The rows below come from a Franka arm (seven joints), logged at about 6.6 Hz.
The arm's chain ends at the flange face. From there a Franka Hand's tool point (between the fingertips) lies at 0.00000 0.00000 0.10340 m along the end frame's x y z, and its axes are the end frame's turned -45 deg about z.
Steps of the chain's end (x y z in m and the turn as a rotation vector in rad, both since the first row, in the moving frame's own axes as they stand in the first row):
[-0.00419, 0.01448, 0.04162, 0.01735, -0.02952, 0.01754]
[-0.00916, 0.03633, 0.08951, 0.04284, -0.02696, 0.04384]
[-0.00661, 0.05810, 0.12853, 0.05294, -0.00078, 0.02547]
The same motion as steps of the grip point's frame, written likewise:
[-0.01406, 0.00384, 0.04156, 0.03314, -0.00861, 0.01754]
[-0.03089, 0.01414, 0.08938, 0.04936, 0.01123, 0.04384]
[-0.04190, 0.03253, 0.12839, 0.03799, 0.03688, 0.02547]

